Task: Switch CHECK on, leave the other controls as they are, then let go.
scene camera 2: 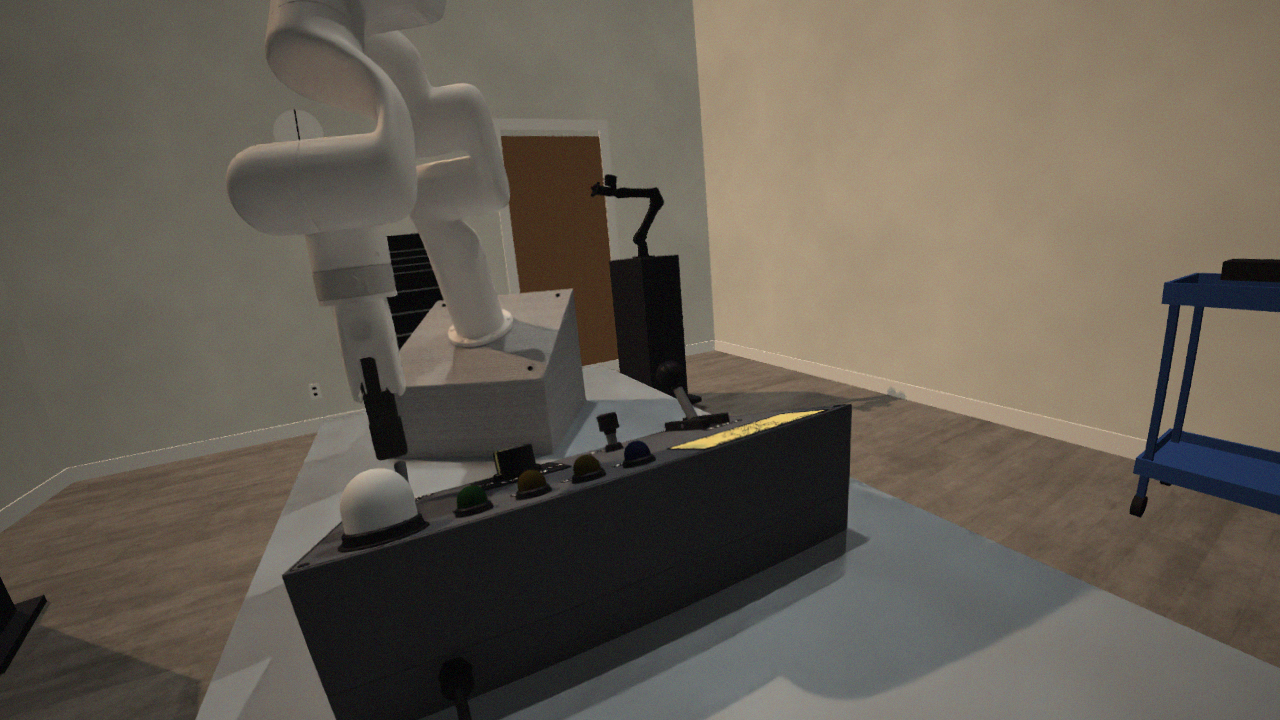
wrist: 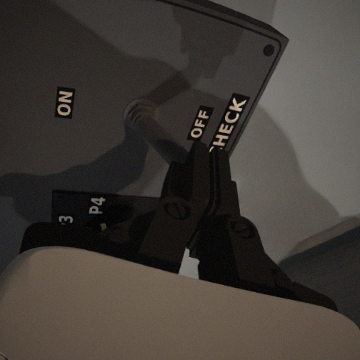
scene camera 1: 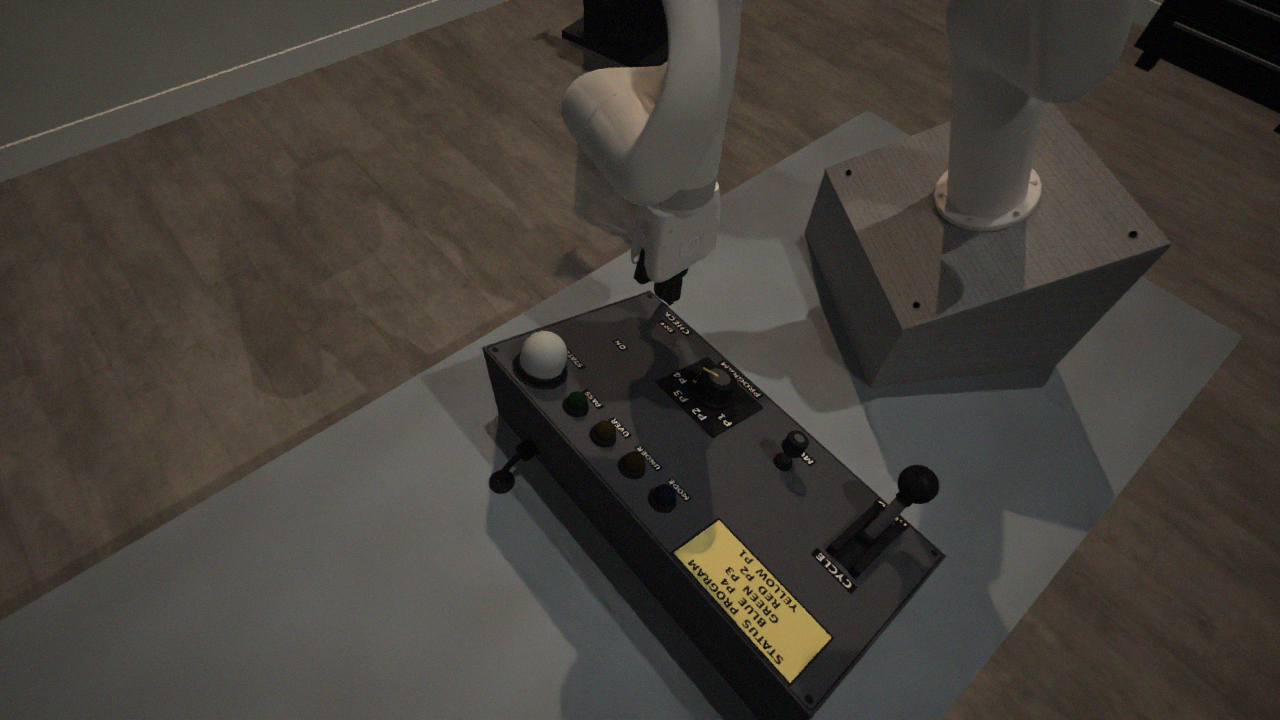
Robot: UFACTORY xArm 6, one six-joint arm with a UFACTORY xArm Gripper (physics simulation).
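Pixels of known places: gripper, between the fingertips: [scene camera 2: 392, 455] [scene camera 1: 666, 296]; arm's base, origin of its link: [scene camera 2: 481, 329] [scene camera 1: 986, 194].
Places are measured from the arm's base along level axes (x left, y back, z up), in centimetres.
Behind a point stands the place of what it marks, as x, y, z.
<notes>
The grey control panel [scene camera 1: 760, 519] @(-2.2, -53.9, -8.4) [scene camera 2: 626, 546] @(-15.7, -62.2, -10.8) [wrist: 100, 45] lies below my gripper [scene camera 1: 668, 299] @(-26.7, -35.7, -6.6) [scene camera 2: 390, 454] @(-26.7, -35.7, -6.6) [wrist: 198, 168]. The gripper is shut and empty, with its fingertips at the CHECK corner. The CHECK toggle [wrist: 155, 134] [scene camera 2: 401, 471] @(-26.5, -37.8, -7.9) leans away from the ON label [wrist: 65, 103] [scene camera 1: 621, 344] @(-28.0, -43.5, -9.7), towards the OFF/CHECK side. In the wrist view the fingers hide its tip; whether they touch it I cannot tell. The OFF label [wrist: 200, 123] shows beside the fingertips. The PROGRAM knob [scene camera 1: 716, 380] @(-15.0, -42.1, -7.8) [scene camera 2: 514, 461] @(-16.1, -43.6, -8.7) has its pale pointer near P4.
The white STATUS dome [scene camera 1: 543, 355] @(-30.4, -54.8, -1.5) [scene camera 2: 379, 504] @(-31.7, -55.9, -2.6) stands near the CHECK corner, beside several small lamps. A small black toggle [scene camera 1: 793, 443] @(-3.6, -44.8, -6.6) [scene camera 2: 608, 425] @(-4.2, -45.1, -7.8) and the CYCLE lever [scene camera 1: 917, 484] @(9.1, -43.2, -3.6) [scene camera 2: 669, 374] @(8.0, -43.4, -4.6) rise farther along the panel. A crank [scene camera 1: 502, 481] @(-31.0, -63.8, -18.8) [scene camera 2: 456, 676] @(-30.5, -60.4, -15.2) sticks out of its side.
</notes>
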